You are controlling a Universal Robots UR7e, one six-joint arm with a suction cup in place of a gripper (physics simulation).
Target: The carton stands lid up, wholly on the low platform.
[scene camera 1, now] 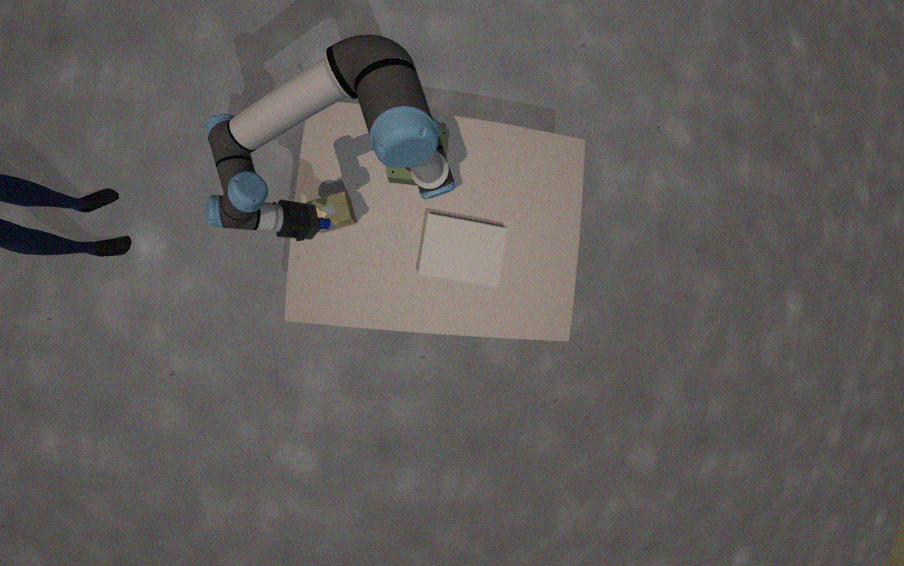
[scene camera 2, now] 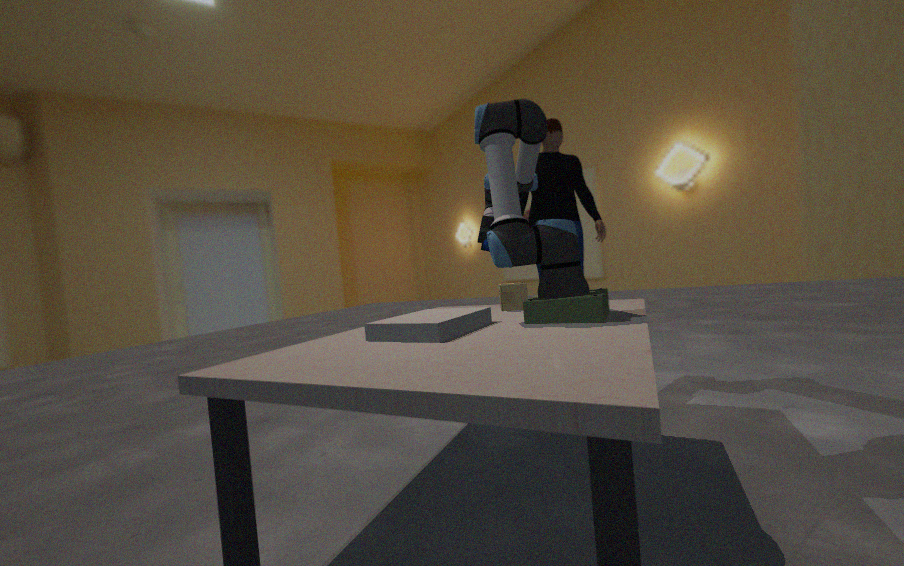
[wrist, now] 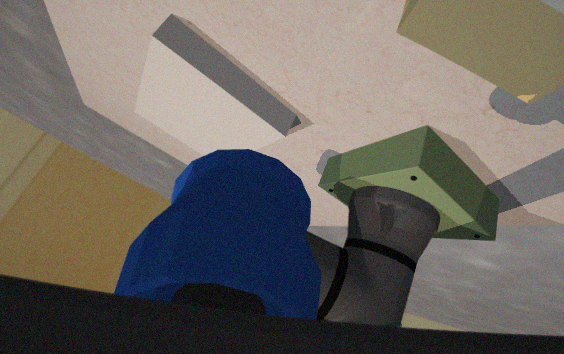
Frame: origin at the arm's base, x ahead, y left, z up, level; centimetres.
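Seen in the pictures: hand, its tool point: [scene camera 1: 328,224] [scene camera 2: 487,247] [wrist: 240,214]; arm's base, origin of its link: [scene camera 2: 563,295] [wrist: 393,208].
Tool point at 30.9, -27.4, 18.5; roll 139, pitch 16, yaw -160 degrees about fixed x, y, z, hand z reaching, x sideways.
Note:
Offsets run from my tool point to a thing's top centre, as dx, dy, dz. Level surfaces: height alone.
The carton {-7.6, -5.3, -15.6} [scene camera 1: 338,209] [scene camera 2: 513,295] is a small tan box in the arm's shadow, standing on the table {dz -25.6} [scene camera 1: 532,182] [scene camera 2: 440,377] near its left edge; its corner shows at the top right of the wrist view [wrist: 465,38]. The low platform {+5.3, +45.6, -20.8} [scene camera 1: 461,250] [scene camera 2: 427,323] [wrist: 198,106] is a pale flat slab in the middle of the table, with nothing on it. My blue suction cup [scene camera 1: 324,224] [wrist: 228,228] lies about level, close to the carton's near left side, and points toward the platform. Nothing hangs on the cup.
The arm's green base block [scene camera 1: 400,174] [scene camera 2: 565,307] [wrist: 412,175] stands at the table's back edge, between carton and platform. A person [scene camera 2: 562,182] stands beyond the table's left side; the person's feet [scene camera 1: 98,222] show on the floor.

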